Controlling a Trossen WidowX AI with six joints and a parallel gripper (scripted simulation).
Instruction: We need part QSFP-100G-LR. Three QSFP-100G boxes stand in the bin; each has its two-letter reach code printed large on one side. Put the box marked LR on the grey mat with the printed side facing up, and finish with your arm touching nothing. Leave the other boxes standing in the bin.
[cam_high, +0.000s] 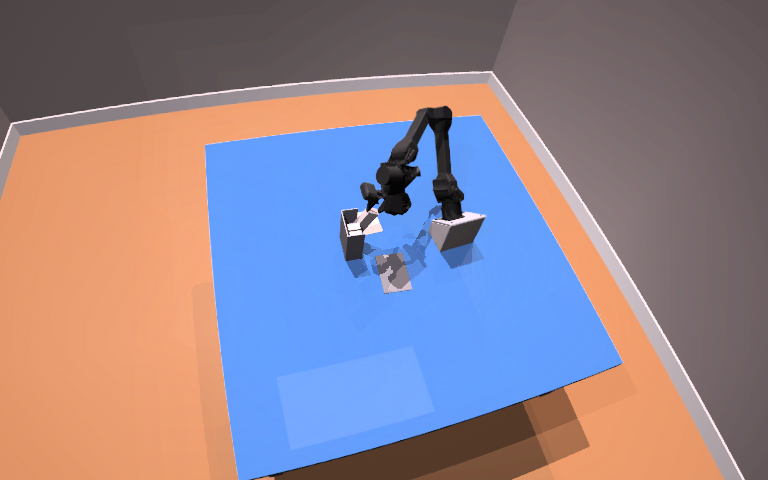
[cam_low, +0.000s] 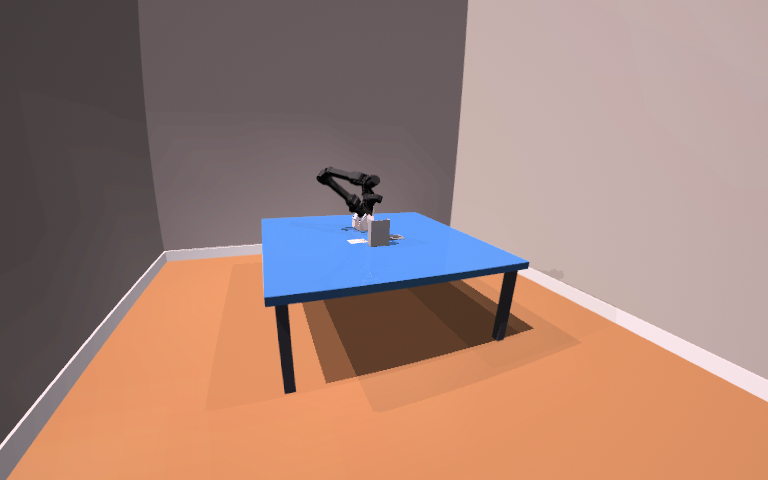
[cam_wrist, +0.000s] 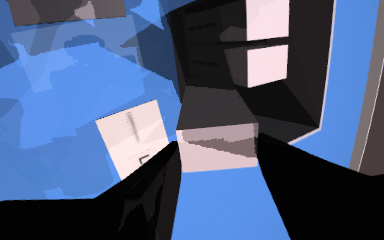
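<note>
Right now my gripper tip is 5 cm above the white box, 2 cm short of it and 1 cm to the left of it. The rest, counted from my gripper tip: flat white piece 15 cm below, 6 cm to the right, 3 cm behind; grey mat 17 cm to the left, 15 cm below, 3 cm behind.
</note>
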